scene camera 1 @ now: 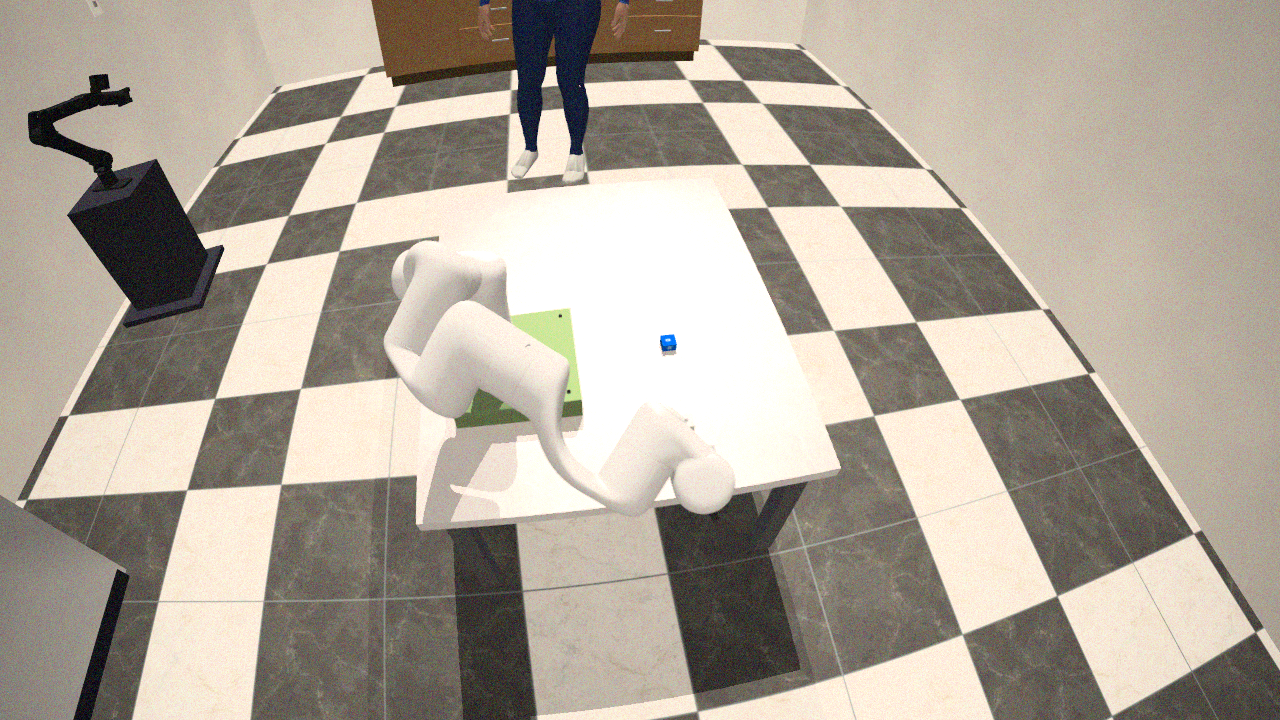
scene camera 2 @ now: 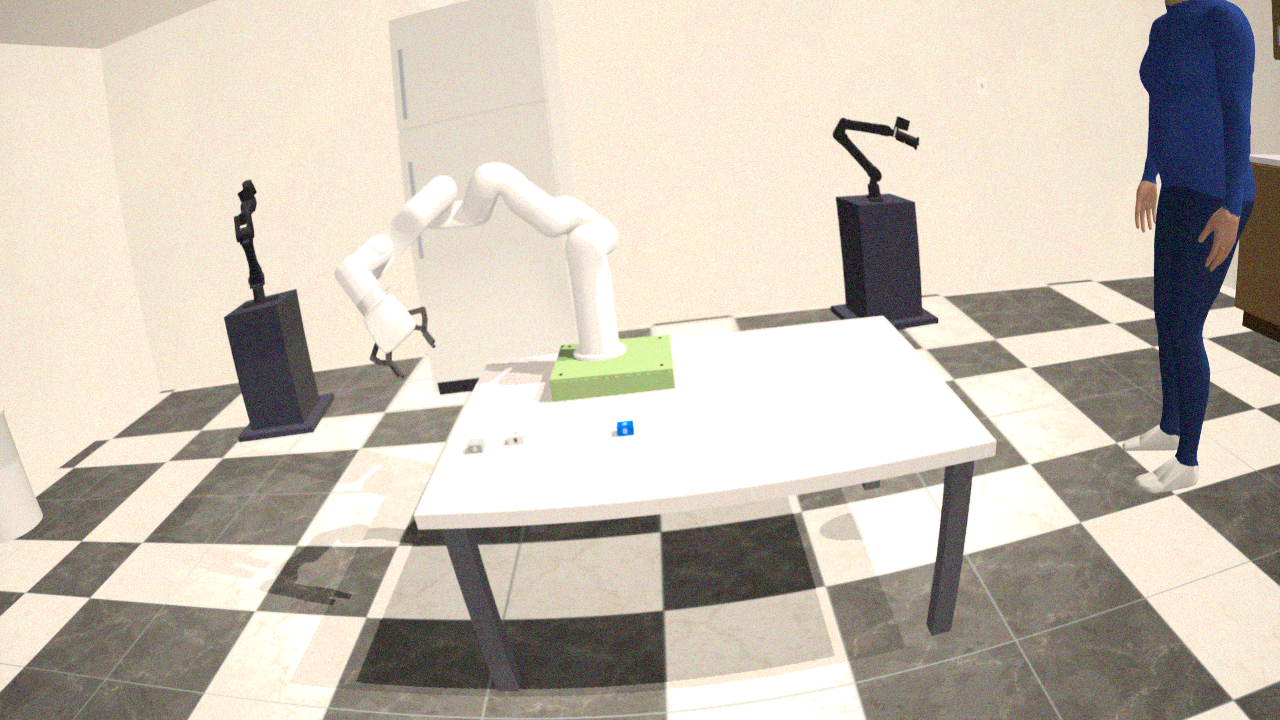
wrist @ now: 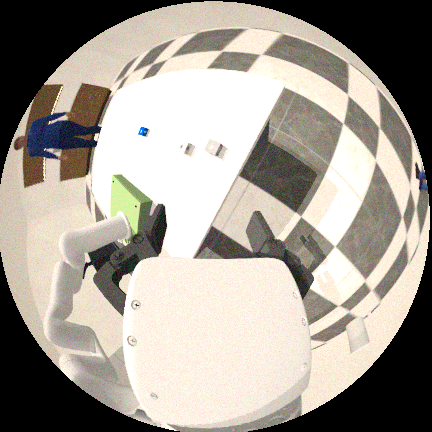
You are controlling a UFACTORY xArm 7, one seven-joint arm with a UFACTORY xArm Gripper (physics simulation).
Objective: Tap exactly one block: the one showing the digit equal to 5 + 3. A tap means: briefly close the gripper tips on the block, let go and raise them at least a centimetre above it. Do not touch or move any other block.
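Observation:
A blue block (scene camera 1: 668, 342) (scene camera 2: 624, 428) (wrist: 143, 131) sits on the white table (scene camera 1: 626, 241) (scene camera 2: 778, 402) (wrist: 175, 100); its mark is too small to read. A white block (scene camera 2: 516, 438) (wrist: 188, 149) and a greyish block (scene camera 2: 476, 445) (wrist: 216, 149) sit near one end of the table. Their digits are not legible, so which block shows 8 cannot be told. My gripper (scene camera 2: 417, 359) (wrist: 208, 217) is open and empty, high up, beyond that table end in the scene camera 2 view and apart from all blocks. The arm hides it in the scene camera 1 view.
The arm's green base (scene camera 1: 547, 344) (scene camera 2: 617, 385) (wrist: 125, 197) stands on the table behind the blocks in the scene camera 2 view. A person (scene camera 1: 550, 80) (scene camera 2: 1199, 134) (wrist: 45, 137) stands beyond the table's other end. Dark pedestals (scene camera 1: 143, 241) (scene camera 2: 268, 358) carry small black arms farther off.

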